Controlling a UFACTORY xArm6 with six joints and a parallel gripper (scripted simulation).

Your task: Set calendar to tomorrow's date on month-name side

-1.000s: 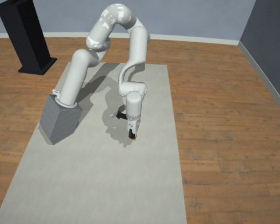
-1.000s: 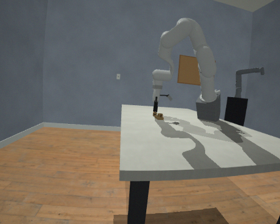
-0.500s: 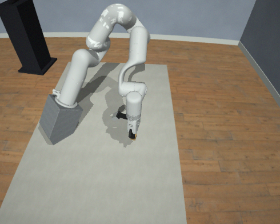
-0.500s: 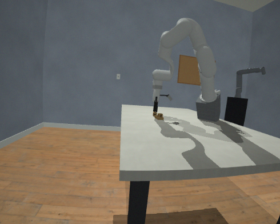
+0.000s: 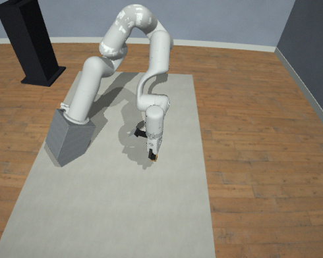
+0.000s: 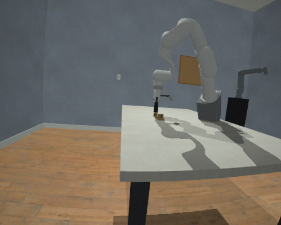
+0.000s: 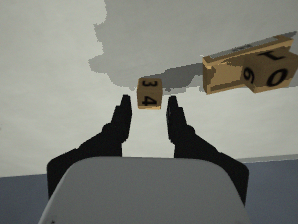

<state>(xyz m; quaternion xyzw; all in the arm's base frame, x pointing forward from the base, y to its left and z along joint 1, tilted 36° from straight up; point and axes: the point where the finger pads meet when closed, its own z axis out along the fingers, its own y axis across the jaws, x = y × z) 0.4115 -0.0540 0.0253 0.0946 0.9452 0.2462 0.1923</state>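
The wooden digit cube lies 40 mm below my hand. The rest, counted from my hand: wooden calendar tray (30 mm behind, 100 mm to the left, 50 mm below).
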